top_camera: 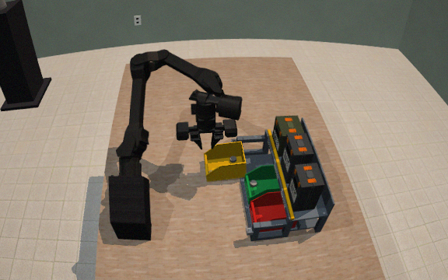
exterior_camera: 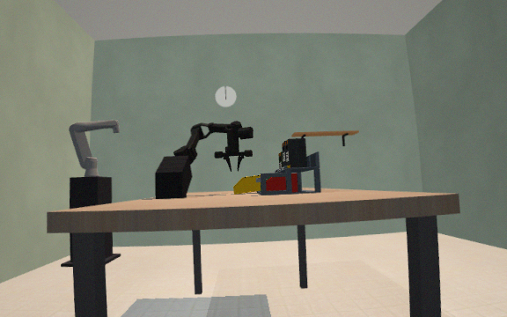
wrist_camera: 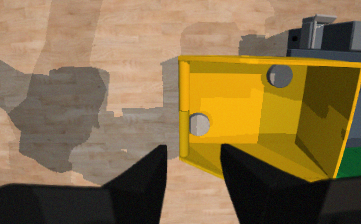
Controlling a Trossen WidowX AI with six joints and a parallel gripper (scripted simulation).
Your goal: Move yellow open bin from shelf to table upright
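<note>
Now: the yellow bin 6 cm ahead of my hand and 10 cm below it. Also, from my hand: red bin 19 cm ahead, 22 cm to the right, 10 cm below; yellow rail 22 cm ahead, 11 cm to the right, 4 cm below; green bin 19 cm ahead, 11 cm to the right, 10 cm below.
</note>
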